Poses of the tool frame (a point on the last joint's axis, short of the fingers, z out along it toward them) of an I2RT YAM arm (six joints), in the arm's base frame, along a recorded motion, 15 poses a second.
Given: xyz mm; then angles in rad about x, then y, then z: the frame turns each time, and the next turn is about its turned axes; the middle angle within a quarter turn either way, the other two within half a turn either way.
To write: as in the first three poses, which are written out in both.
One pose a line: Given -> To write
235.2, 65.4, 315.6, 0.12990, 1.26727, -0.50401 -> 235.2, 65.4, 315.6, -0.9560, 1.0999, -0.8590
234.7, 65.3, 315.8, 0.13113, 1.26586, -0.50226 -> 234.7, 65.3, 315.8, -0.9500, 1.1014, -0.8527
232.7, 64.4, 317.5, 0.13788, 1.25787, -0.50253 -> 232.7, 64.4, 317.5, -0.9310, 1.1020, -0.8301
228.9, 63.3, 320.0, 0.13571, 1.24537, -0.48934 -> 228.9, 63.3, 320.0, -0.8958, 1.1022, -0.7934
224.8, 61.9, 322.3, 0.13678, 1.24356, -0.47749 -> 224.8, 61.9, 322.3, -0.8732, 1.1103, -0.7720
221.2, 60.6, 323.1, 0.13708, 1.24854, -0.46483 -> 221.2, 60.6, 323.1, -0.8590, 1.1225, -0.7614
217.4, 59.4, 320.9, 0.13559, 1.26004, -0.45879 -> 217.4, 59.4, 320.9, -0.8676, 1.1330, -0.7747
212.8, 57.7, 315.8, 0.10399, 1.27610, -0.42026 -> 212.8, 57.7, 315.8, -0.8712, 1.1463, -0.7934
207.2, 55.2, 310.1, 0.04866, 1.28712, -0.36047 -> 207.2, 55.2, 310.1, -0.8671, 1.1541, -0.8084
